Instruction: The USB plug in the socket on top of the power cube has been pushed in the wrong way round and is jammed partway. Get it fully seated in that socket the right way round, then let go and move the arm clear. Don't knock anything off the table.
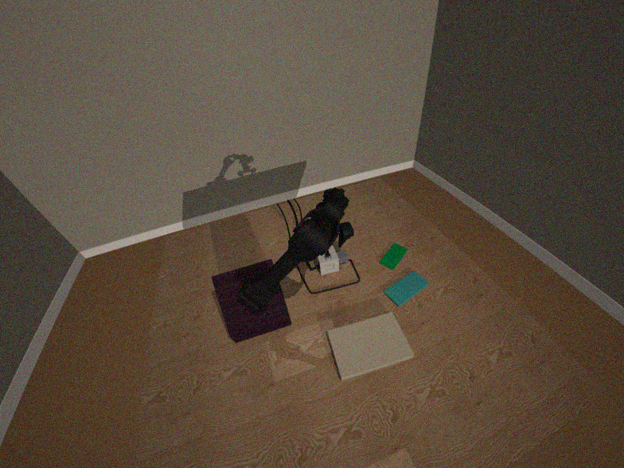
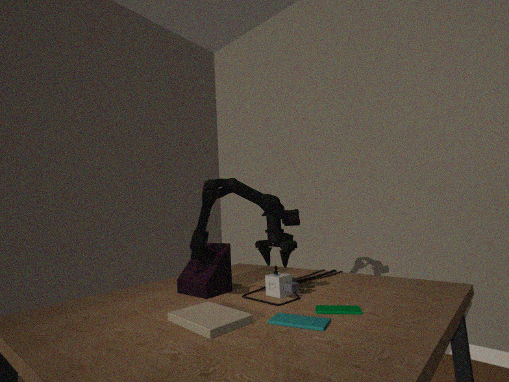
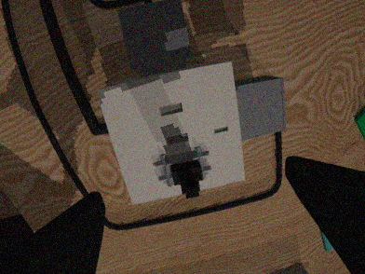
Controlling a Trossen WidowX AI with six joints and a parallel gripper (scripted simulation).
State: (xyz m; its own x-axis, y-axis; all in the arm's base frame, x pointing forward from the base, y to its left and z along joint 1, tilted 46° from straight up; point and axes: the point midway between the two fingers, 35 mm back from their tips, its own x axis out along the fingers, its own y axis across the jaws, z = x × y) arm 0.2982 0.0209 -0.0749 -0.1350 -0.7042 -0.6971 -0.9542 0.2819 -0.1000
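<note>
The USB plug lies 2 cm below my gripper tip. Round my gripper tip: green flat block 27 cm ahead, 11 cm below, 9 cm to the right; pale flat box 35 cm to the right, 10 cm below, 5 cm behind; teal card 24 cm to the right, 20 cm ahead, 11 cm below.
</note>
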